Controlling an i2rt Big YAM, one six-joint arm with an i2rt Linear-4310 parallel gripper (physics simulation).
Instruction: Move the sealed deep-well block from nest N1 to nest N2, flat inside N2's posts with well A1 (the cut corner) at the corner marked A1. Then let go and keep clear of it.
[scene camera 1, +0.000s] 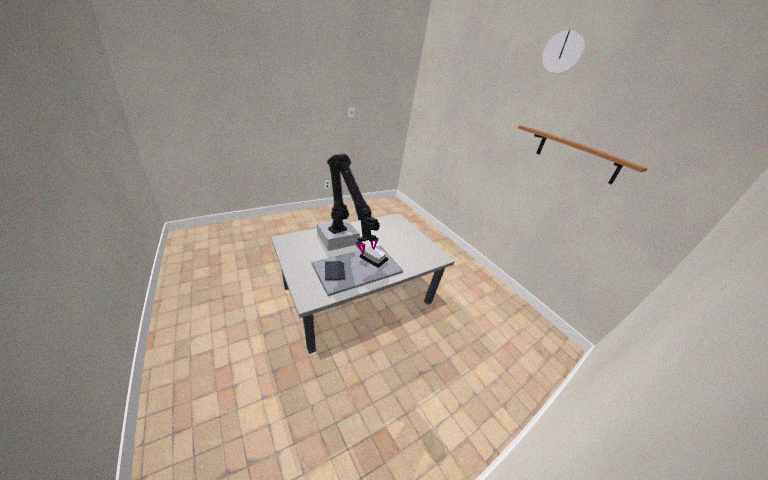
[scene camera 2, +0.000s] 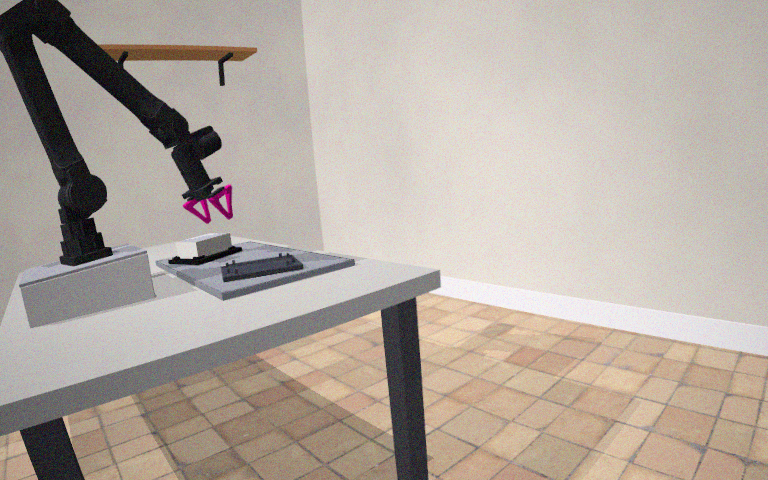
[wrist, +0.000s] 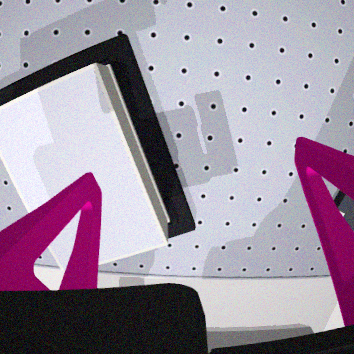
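Seen in the pictures: gripper, fingertip midpoint: (scene camera 1: 368, 251) (scene camera 2: 219, 220) (wrist: 193, 165); arm's base at its link origin: (scene camera 1: 337, 229) (scene camera 2: 86, 259).
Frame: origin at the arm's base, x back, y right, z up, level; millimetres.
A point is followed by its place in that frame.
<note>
The white deep-well block (scene camera 1: 374, 254) @(x -353, y -57, z -20 mm) (scene camera 2: 212, 245) @(x -336, y -34, z -40 mm) (wrist: 75, 130) @(x -367, y -68, z -20 mm) sits in the black nest N1 (scene camera 2: 195, 260) @(x -267, y -11, z -62 mm) (wrist: 150, 150) @(x -339, y -28, z -62 mm). I cannot make out its cut corner. The dark grey nest N2 (scene camera 1: 334, 270) @(x -300, y 224, z -62 mm) (scene camera 2: 261, 268) @(x -272, y 252, z -62 mm) stands apart from N1 with no block in it, its small posts showing in scene camera 2; its A1 mark is not readable. My gripper (scene camera 1: 368, 250) @(x -348, y -3, z 23 mm) (scene camera 2: 219, 219) @(x -348, y -3, z 23 mm) (wrist: 193, 165) @(x -348, y -3, z 23 mm) is open and empty, above the block's level. In the wrist view the left magenta fingertip overlaps the block's top, while the right one is over the board, past N1's edge.
Both nests stand on a grey perforated board (scene camera 1: 356, 279) @(x -429, y 149, z -75 mm) (scene camera 2: 334, 263) @(x -394, y 340, z -74 mm) (wrist: 260, 165) @(x -312, y 60, z -74 mm) on the light table (scene camera 1: 294, 254) @(x 2, y 347, z -87 mm) (scene camera 2: 113, 350) @(x 86, y 356, z -86 mm). The arm's grey base box (scene camera 1: 334, 240) @(x -94, y 89, z -9 mm) (scene camera 2: 84, 294) @(x 46, y 108, z -49 mm) stands behind the board. A wooden wall shelf (scene camera 1: 583, 148) (scene camera 2: 186, 52) is well away from the table.
</note>
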